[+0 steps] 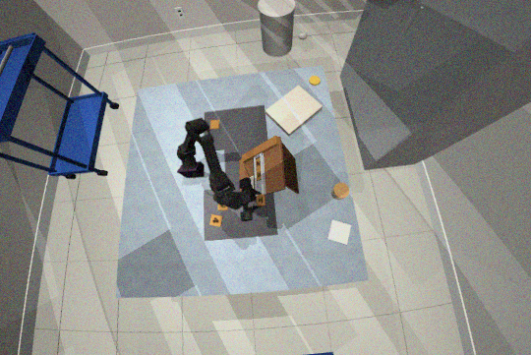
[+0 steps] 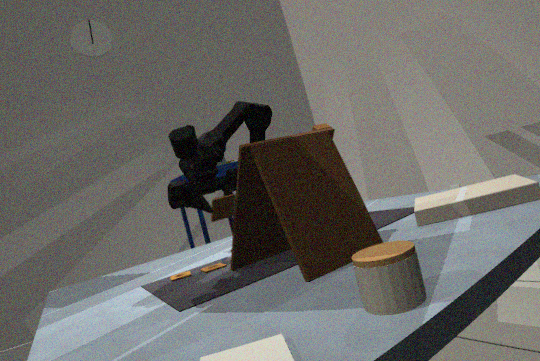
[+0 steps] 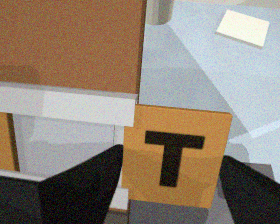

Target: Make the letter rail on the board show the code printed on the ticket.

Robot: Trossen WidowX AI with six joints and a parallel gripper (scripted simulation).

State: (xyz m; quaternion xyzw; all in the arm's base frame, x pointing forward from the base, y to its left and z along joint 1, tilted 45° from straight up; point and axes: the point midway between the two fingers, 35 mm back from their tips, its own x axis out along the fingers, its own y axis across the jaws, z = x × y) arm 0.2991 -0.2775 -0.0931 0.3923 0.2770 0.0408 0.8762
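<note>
The white ticket lies 100 mm to the left of my gripper tip, 70 mm below it and 40 mm behind it. The rest, counted from my gripper tip: cream slab: 510 mm to the left, 300 mm ahead, 140 mm below; then tan-lidded jar: 410 mm ahead, 130 mm below, 30 mm to the right; then white card: 350 mm ahead, 230 mm to the right, 160 mm below.
</note>
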